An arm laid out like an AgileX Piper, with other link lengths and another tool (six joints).
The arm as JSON. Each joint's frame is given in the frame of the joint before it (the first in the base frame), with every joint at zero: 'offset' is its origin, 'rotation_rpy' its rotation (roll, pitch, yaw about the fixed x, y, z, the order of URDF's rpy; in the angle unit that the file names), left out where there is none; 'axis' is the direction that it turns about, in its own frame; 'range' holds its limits. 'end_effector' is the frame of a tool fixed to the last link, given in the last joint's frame.
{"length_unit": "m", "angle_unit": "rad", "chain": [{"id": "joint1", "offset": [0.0, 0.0, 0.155], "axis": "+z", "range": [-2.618, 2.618]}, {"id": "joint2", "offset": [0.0, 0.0, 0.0], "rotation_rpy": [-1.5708, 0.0, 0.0], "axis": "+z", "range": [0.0, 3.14]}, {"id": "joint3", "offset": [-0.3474, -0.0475, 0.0], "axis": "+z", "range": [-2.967, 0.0]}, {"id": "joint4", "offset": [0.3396, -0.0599, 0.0], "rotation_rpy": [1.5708, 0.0, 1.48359], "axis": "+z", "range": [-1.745, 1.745]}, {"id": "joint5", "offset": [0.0, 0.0, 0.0], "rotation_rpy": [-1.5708, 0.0, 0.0], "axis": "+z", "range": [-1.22, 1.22]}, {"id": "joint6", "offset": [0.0, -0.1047, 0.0], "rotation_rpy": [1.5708, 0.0, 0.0], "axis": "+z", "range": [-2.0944, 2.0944]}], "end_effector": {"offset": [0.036, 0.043, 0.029], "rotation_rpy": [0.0, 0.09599, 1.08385]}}
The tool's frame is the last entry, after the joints.
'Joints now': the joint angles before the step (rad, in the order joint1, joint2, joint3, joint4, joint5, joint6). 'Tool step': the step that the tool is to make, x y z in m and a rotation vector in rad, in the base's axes. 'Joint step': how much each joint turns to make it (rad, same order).
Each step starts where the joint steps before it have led.
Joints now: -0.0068, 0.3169, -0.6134, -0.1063, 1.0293, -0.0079
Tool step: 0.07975, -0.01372, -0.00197, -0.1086, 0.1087, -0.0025
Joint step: 0.0000, 0.3162, -0.0647, -0.1048, -0.1454, -0.0030
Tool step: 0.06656, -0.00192, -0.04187, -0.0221, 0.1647, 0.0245
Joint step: 0.0000, 0.2907, -0.0187, -0.0233, -0.1101, -0.0001
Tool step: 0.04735, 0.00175, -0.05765, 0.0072, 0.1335, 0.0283
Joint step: 0.0000, 0.2514, 0.0000, -0.0005, -0.1214, -0.0011
